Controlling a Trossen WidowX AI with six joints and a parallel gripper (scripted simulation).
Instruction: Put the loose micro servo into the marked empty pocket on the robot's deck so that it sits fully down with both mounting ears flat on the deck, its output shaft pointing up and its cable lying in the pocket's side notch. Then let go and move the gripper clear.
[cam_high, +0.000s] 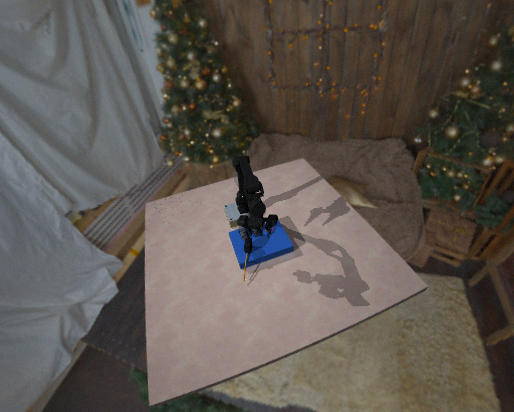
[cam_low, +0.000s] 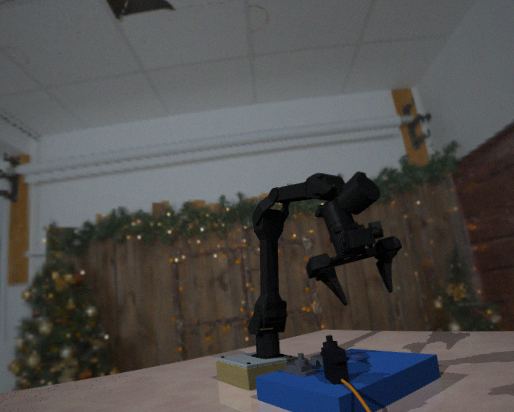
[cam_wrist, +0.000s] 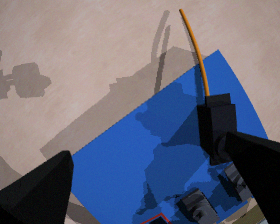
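Right now the blue deck is 60 mm behind my gripper tip, 20 mm to the left of it and 160 mm below it.
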